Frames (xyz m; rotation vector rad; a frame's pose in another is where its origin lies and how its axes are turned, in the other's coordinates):
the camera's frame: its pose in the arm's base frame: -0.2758 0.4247 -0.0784 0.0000 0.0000 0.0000
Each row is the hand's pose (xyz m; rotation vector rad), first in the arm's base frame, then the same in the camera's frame.
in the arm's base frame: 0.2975 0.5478 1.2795 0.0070 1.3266 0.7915
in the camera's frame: 0.5733 0.1231 1.3579 0.0070 1.3266 0.7915
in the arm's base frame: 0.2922 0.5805 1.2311 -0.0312 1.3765 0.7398
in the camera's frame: 0.5680 0.1558 1.3095 -0.0312 1.3765 0.7398
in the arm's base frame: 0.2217 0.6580 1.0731 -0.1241 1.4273 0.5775
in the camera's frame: 0.4975 0.2333 1.1515 -0.1241 1.4273 0.5775
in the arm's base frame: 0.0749 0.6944 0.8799 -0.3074 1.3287 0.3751
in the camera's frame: 0.3507 0.2697 0.9583 -0.3074 1.3287 0.3751
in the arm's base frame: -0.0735 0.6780 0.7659 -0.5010 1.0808 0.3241
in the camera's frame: 0.2023 0.2533 0.8443 -0.5010 1.0808 0.3241
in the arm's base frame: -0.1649 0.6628 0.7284 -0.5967 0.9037 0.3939
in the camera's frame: 0.1109 0.2381 0.8068 -0.5967 0.9037 0.3939
